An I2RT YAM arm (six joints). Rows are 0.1 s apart.
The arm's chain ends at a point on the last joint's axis. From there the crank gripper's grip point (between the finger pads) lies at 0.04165 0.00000 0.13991 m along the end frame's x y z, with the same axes.
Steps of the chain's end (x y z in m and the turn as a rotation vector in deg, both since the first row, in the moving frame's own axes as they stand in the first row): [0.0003 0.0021 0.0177 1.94 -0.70 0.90]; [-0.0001 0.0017 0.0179 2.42 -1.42 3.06]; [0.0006 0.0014 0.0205 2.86 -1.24 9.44]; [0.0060 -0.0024 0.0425 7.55 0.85 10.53]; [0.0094 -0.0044 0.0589 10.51 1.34 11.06]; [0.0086 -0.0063 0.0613 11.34 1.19 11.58]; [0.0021 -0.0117 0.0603 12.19 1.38 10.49]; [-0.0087 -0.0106 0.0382 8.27 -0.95 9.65]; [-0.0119 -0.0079 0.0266 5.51 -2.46 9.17]
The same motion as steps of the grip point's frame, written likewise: [-0.0014 -0.0020 0.0181 1.94 -0.70 0.90]; [-0.0035 -0.0021 0.0188 2.42 -1.42 3.06]; [-0.0024 0.0010 0.0214 2.86 -1.24 9.44]; [0.0090 -0.0129 0.0412 7.55 0.85 10.53]; [0.0143 -0.0214 0.0563 10.51 1.34 11.06]; [0.0134 -0.0249 0.0585 11.34 1.19 11.58]; [0.0074 -0.0331 0.0569 12.19 1.38 10.49]; [-0.0099 -0.0239 0.0379 8.27 -0.95 9.65]; [-0.0174 -0.0152 0.0279 5.51 -2.46 9.17]
